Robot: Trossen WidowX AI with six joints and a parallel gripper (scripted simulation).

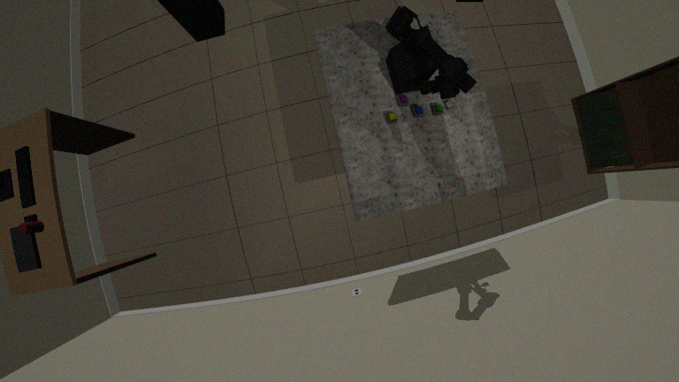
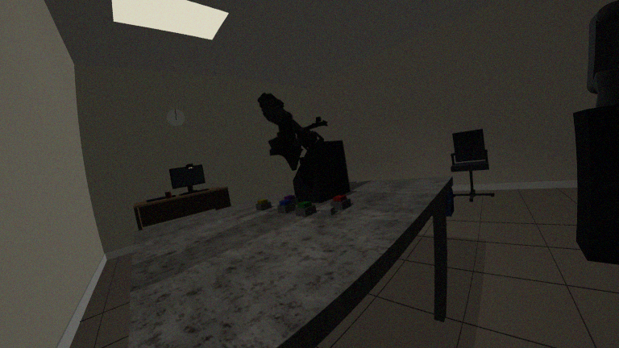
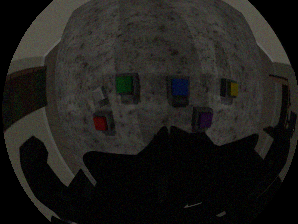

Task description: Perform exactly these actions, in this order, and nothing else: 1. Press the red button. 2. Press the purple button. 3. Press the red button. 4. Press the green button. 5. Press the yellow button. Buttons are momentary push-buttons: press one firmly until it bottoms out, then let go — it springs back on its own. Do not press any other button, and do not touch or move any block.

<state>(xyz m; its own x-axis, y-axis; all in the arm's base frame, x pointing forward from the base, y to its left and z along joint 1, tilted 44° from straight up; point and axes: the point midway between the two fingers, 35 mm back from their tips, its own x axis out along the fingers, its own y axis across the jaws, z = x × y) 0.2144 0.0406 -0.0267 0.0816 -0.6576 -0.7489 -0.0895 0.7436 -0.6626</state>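
My gripper tip is 15 cm to the right of the red button, 11 cm above it and 5 cm past it. Round my gripper tip: green button (11 cm below, 8 cm to the left, 4 cm ahead); blue button (11 cm below, 4 cm ahead, 3 cm to the right); purple button (11 cm below, 10 cm to the right, 3 cm behind).
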